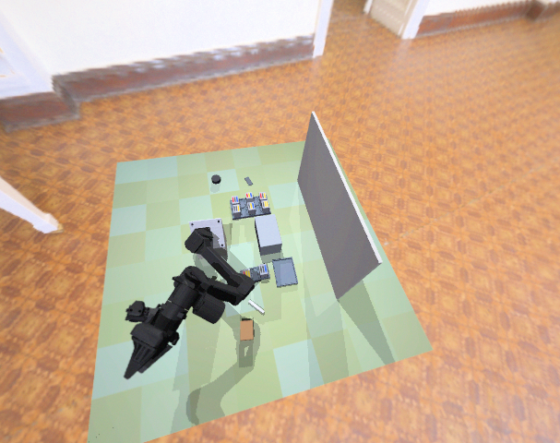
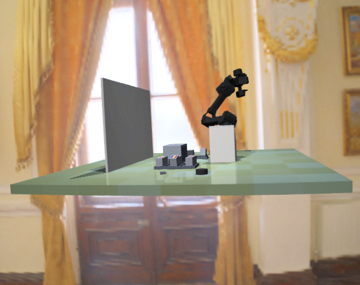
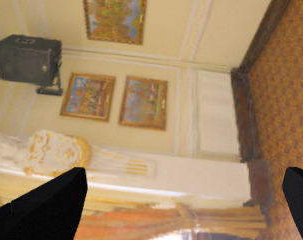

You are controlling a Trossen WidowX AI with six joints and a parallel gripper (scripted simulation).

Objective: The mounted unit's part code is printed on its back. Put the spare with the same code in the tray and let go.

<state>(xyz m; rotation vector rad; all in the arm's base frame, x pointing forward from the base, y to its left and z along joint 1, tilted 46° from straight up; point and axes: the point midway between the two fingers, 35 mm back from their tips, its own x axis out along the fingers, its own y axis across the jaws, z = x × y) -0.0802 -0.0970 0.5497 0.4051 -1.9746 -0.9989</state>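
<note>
My gripper tip is now 250 mm short of the spare, 670 mm to the right of it and 420 mm above it. Round my gripper tip: orange block (240 mm ahead, 100 mm to the left, 450 mm below); blue-grey tray (440 mm ahead, 320 mm to the left, 460 mm below); pale bar (290 mm ahead, 180 mm to the left, 450 mm below).
</note>
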